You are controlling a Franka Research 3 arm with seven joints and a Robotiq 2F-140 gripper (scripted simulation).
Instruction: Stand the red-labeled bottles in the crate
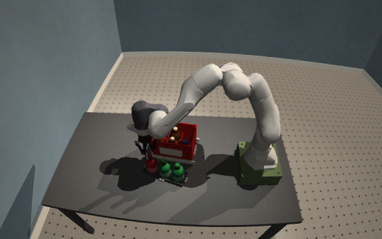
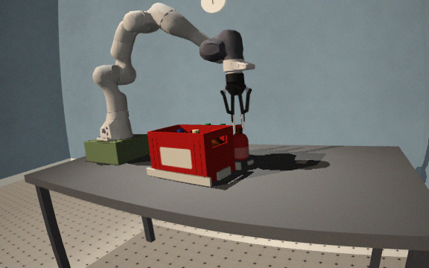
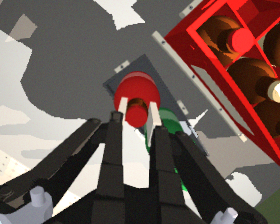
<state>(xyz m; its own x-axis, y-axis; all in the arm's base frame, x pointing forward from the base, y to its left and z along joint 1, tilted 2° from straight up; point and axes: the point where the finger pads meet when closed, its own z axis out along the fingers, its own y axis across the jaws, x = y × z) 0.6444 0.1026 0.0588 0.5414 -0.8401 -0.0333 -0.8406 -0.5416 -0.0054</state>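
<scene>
My gripper is now 90 mm above the red-labeled bottle. The rest, counted from my hand: red crate (110 mm behind, 190 mm to the right, 90 mm below).
</scene>
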